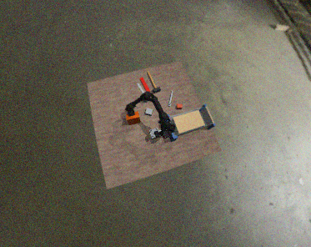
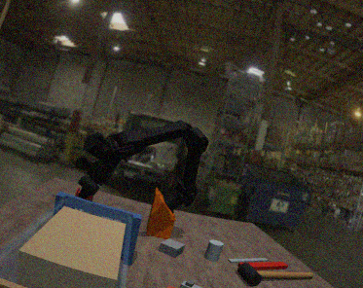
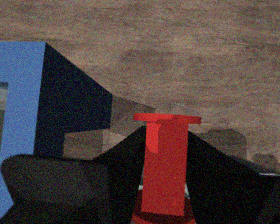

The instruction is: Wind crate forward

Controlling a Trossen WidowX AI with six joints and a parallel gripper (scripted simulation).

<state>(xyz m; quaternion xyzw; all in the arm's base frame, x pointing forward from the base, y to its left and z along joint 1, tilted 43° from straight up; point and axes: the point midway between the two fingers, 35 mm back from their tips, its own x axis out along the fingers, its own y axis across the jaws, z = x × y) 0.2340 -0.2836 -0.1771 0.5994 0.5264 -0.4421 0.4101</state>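
Now: the winch handle 40 mm to the left of my gripper tip, 30 mm below it and 30 mm behind it. From my gripper tip the other things lie so: blue steel frame (90 mm ahead, 80 mm to the left, 30 mm below); then winch (100 mm below, 90 mm behind, 80 mm to the left); then red knob (20 mm to the left).
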